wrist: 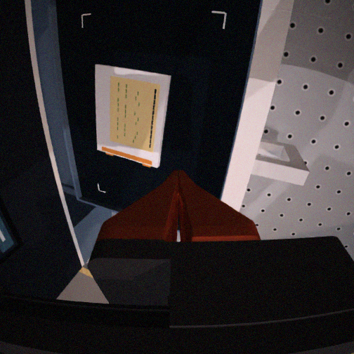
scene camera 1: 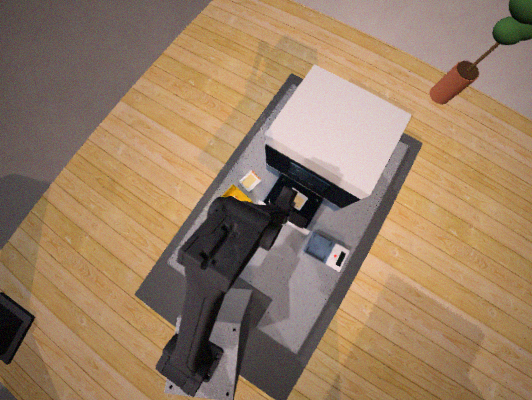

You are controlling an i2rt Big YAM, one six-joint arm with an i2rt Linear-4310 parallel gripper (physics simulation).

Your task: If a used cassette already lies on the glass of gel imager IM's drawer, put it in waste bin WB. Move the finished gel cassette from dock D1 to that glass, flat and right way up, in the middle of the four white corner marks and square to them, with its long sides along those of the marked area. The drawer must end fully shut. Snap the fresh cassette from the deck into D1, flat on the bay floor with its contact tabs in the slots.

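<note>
The gel imager [scene camera 1: 337,125] has its drawer [scene camera 1: 299,228] [wrist: 235,165] pulled out. A white cassette with banded yellow gel [scene camera 1: 299,200] [wrist: 134,112] lies flat, gel side up, on the dark glass [wrist: 200,95]. In the wrist view it is left of the marked area's middle and slightly turned, with its orange tabs toward the gripper. Three white corner marks show; the fourth is hidden. My gripper [wrist: 177,178] is shut and empty, its tips beside the cassette's lower right corner in the wrist view. A second cassette [scene camera 1: 250,180] lies on the deck. The blue dock [scene camera 1: 320,245] shows no cassette.
A yellow bin [scene camera 1: 235,193], partly hidden by the arm, stands near the second cassette. The drawer's handle [wrist: 287,169] sticks out from its white front. The imager's dark front edge runs along the left of the wrist view. A plant pot [scene camera 1: 451,85] stands far off at upper right.
</note>
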